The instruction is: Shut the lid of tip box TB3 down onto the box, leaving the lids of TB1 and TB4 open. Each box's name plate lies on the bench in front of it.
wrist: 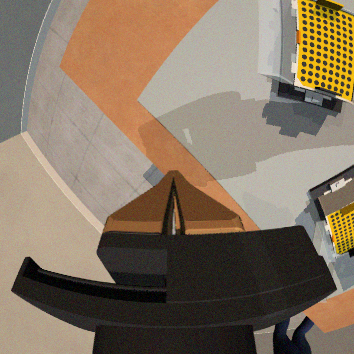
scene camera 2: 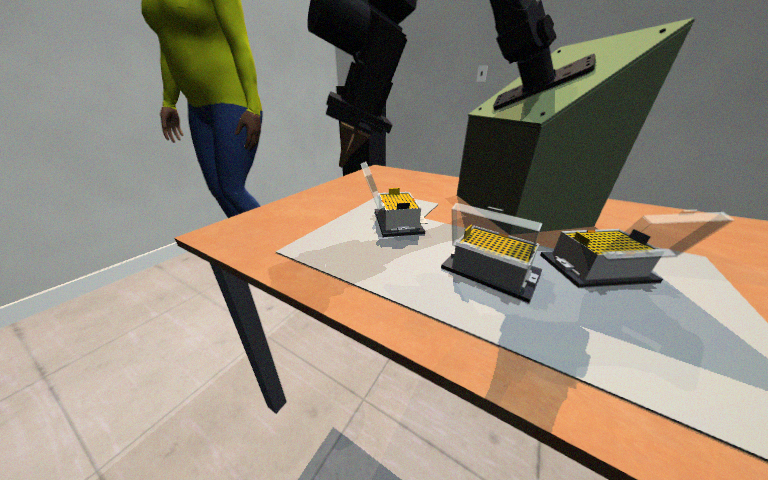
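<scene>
TB3 is the grey box with a yellow tip rack at the left end of the mat in the scene view, upper right in the wrist view. Its clear lid stands open, tilted up and outward. TB4 is the middle box, its clear lid upright and open. TB1 is the right box, its clear lid leaning back open. The name plates are not legible. My gripper is shut and empty, in the air beyond TB3's lid side, touching nothing.
A green slanted pedestal carrying the arm base stands behind the boxes. The pale mat lies on the orange table. A person stands beyond the table's left end.
</scene>
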